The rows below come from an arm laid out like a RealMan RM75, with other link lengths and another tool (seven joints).
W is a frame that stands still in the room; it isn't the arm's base.
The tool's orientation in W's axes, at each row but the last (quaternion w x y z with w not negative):
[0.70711, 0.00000, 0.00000, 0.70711]
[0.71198, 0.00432, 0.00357, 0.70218]
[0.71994, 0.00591, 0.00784, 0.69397]
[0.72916, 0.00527, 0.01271, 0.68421]
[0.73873, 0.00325, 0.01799, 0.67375]
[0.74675, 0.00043, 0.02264, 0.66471]
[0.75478, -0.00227, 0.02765, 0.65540]
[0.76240, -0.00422, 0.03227, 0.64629]
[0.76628, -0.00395, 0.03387, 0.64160]
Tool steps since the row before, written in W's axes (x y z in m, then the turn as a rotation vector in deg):
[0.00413, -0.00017, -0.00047, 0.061, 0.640, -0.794]
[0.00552, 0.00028, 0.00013, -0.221, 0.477, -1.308]
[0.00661, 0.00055, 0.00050, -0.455, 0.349, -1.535]
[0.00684, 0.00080, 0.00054, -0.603, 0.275, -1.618]
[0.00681, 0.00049, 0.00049, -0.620, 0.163, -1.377]
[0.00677, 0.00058, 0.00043, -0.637, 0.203, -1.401]
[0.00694, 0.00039, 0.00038, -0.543, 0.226, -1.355]
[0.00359, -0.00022, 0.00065, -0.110, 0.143, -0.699]
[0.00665, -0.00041, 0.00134, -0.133, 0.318, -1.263]
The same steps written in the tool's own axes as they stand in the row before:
[-0.00017, -0.00413, -0.00047, 0.640, -0.061, -0.794]
[0.00036, -0.00551, 0.00019, 0.473, 0.213, -1.311]
[0.00079, -0.00657, 0.00063, 0.337, 0.438, -1.543]
[0.00123, -0.00676, 0.00072, 0.255, 0.579, -1.630]
[0.00110, -0.00672, 0.00071, 0.136, 0.592, -1.392]
[0.00134, -0.00664, 0.00068, 0.175, 0.613, -1.415]
[0.00134, -0.00680, 0.00066, 0.208, 0.525, -1.365]
[0.00033, -0.00355, 0.00080, 0.161, 0.107, -0.695]
[0.00068, -0.00656, 0.00163, 0.361, 0.140, -1.251]

